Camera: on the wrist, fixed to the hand. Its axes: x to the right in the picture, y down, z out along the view.
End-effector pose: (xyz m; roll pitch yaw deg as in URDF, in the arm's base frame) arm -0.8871 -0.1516 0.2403 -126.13 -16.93 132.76
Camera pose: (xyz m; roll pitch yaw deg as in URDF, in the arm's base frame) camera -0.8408 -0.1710 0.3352 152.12 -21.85 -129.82
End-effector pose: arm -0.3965 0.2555 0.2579 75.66 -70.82 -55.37
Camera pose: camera -0.3040 0.2237 0.2136 66.67 13.74 -102.28
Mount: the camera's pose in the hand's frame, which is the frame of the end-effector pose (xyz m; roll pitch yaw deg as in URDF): -0.0160 -0.0718 -0.0782 -9.23 -30.85 -90.42
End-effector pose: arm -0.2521 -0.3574 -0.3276 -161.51 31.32 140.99
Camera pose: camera -0.3079 -0.3679 -0.2365 -157.47 10.35 -122.20
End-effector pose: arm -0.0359 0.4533 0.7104 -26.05 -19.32 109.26
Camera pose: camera 0.0582 0.4837 0.6686 23.64 -52.04 -8.14
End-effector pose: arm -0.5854 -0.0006 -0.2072 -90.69 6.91 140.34
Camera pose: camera -0.5306 0.0544 -0.1331 -176.96 -57.87 -140.09
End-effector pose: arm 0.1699 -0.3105 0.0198 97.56 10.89 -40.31
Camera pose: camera 0.2054 -0.2266 -0.0370 -36.06 64.26 -154.75
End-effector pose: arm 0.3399 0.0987 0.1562 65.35 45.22 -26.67
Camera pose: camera 0.2862 0.1717 0.0986 -60.27 23.23 -142.92
